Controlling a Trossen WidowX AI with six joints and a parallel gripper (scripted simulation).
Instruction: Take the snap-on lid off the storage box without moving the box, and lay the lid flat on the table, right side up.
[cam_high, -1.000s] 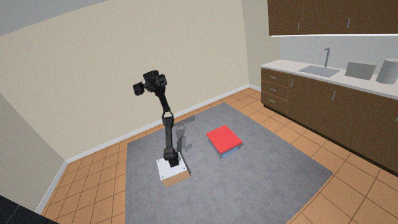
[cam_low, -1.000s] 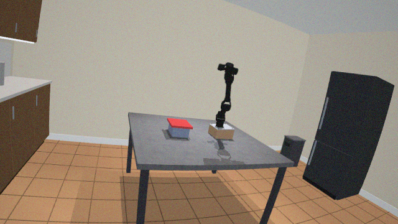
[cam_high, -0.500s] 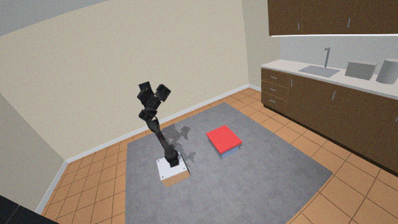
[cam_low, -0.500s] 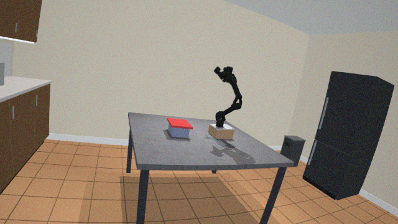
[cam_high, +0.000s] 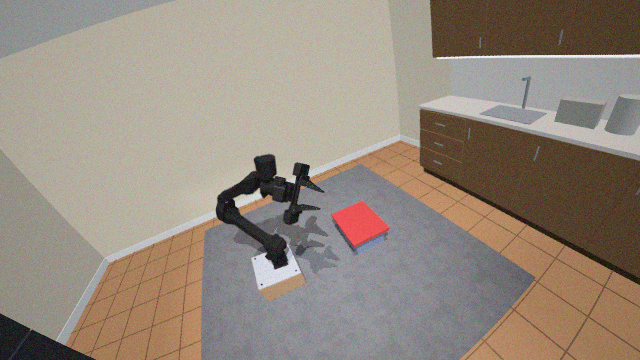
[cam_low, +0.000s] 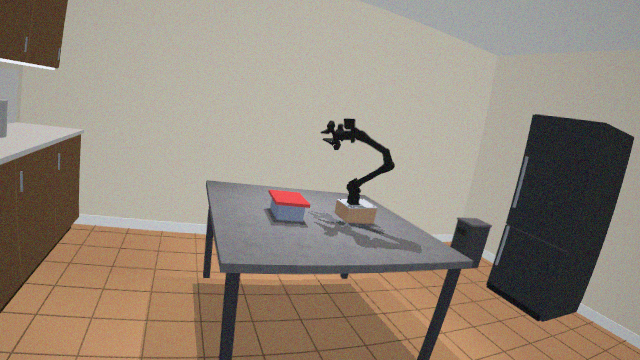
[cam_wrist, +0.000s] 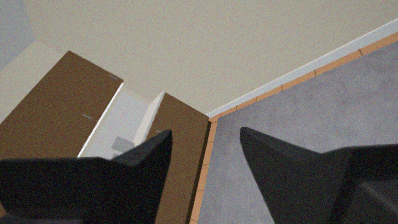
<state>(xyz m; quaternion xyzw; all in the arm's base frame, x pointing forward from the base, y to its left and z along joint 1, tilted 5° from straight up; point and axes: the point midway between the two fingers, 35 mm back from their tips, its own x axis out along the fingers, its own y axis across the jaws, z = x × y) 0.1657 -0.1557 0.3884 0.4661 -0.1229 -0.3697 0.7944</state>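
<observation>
Now: the lid 360 mm below my gripper tip, 210 mm to the left of it and 200 mm ahead of it. Also, from my gripper tip: storage box: 410 mm below, 210 mm to the left, 200 mm ahead.
</observation>
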